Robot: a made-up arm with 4 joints.
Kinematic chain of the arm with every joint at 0, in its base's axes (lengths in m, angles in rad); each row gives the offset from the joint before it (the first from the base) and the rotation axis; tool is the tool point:
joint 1: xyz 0 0 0.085 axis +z
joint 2: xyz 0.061 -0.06 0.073 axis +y
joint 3: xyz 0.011 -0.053 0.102 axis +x
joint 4: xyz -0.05 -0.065 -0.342 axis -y
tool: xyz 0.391 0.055 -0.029
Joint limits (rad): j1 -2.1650..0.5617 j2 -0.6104..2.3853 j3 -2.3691..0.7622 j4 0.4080..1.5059
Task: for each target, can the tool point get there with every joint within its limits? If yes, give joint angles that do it. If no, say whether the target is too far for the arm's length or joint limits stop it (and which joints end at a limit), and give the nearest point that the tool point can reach.
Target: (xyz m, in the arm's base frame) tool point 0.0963 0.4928 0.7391
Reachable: no: joint limits stop it (at a limit: joint 1, joint 2, joint 3, joint 4) | nearest point 0.2958 0.2182 0.2994 | short by 0.555 m
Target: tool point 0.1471 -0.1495 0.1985
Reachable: yes | joints -0.3945 0.6903 -1.4647 1.3466
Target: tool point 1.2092 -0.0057 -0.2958
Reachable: no: too far | nearest point 0.5127 -0.0024 -0.0183 | short by 0.750 m
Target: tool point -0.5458 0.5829 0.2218
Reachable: no: joint limits stop it (at a limit: joint 2, joint 4) | nearest point -0.2304 0.2461 -0.0284 | short by 0.525 m
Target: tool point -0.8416 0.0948 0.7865
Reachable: no: too far | nearest point -0.3923 -0.0194 0.4891 | short by 0.551 m
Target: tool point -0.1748 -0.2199 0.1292
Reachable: yes | joints -1.7832 0.7153 -0.6608 1.1037
